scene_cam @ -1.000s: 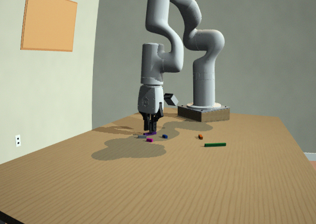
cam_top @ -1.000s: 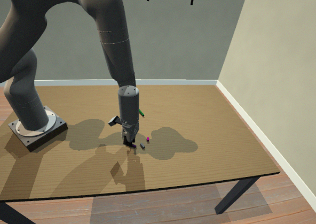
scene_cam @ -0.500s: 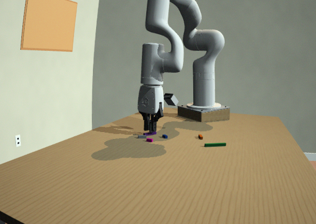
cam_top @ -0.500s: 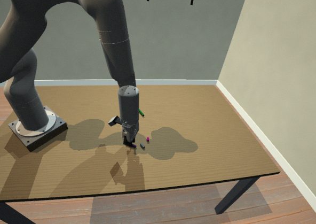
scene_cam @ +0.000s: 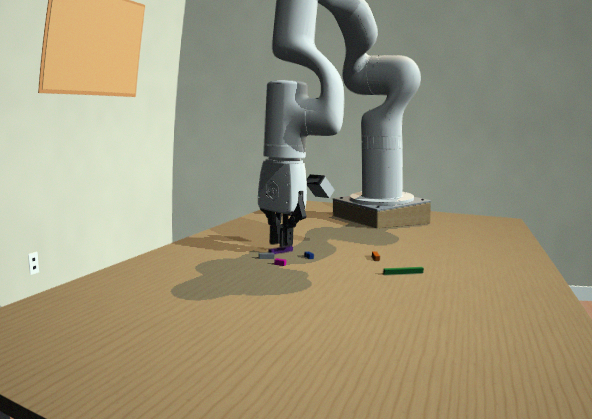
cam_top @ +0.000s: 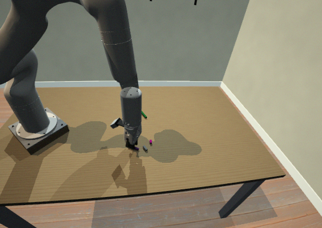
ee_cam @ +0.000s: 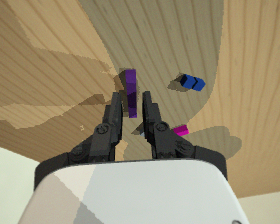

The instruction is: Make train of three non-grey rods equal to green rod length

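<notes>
My gripper is now 3 cm above the purple rod. From my hand the other things lie so: grey rod 6 cm ahead, 1 cm to the right, 3 cm below; then orange rod 4 cm behind, 19 cm to the left, 3 cm below; then magenta rod 9 cm ahead, 4 cm to the left, 3 cm below.
</notes>
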